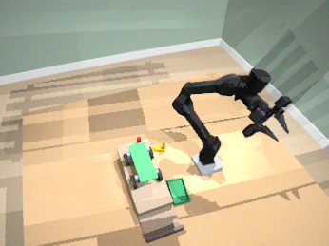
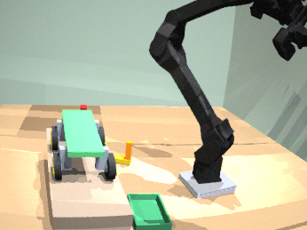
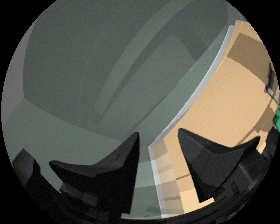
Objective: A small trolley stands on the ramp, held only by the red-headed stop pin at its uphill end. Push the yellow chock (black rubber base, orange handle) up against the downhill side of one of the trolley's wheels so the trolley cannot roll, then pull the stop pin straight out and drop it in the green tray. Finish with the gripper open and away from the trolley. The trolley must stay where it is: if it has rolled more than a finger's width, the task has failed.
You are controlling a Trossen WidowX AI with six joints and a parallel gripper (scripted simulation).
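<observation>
Right now the chock is 33 cm ahead of my gripper tip, 34 cm to the right of it and 41 cm below it. Also, from my gripper tip: trolley: 44 cm ahead, 18 cm to the right, 31 cm below; red-headed stop pin: 44 cm ahead, 30 cm to the right, 30 cm below.
</observation>
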